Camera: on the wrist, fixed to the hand. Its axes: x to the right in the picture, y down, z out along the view.
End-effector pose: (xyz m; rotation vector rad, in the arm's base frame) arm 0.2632 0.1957 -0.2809 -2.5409 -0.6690 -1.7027
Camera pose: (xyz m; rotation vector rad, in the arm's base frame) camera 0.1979 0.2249 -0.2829 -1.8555 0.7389 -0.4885
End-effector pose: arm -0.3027 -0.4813 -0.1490 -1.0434 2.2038 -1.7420
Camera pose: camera -0.2973 -0.4385 -0.0919 0.4745 1.3924 -1.0109
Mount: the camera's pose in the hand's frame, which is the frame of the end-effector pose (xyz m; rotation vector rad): -0.0125 -0.0500 -0.0496 0.4594 -0.3220 1.5627
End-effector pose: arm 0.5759 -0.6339 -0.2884 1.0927 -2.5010 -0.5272
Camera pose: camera 0.6377 -0.6655 -0.2711 -1.0501 -2.8391 0.3802
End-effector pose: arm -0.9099 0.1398 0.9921 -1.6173 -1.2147 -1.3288
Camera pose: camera -0.9732 0.1067 0.9889 -1.6991 -0.0861 0.1903
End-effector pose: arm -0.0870 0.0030 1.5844 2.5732 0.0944 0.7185
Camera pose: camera -0.1200 0.0658 1.5933 -2.0572 1.6866 -0.5461
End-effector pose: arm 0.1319 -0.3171 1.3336 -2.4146 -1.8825 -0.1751
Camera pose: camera 0.0782 -0.3233 1.3805 -2.7699 0.3345 0.6520
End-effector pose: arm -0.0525 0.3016 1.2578 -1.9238 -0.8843 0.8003
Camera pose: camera -0.0336 0.2896 1.3257 -1.7951 0.8528 1.9695
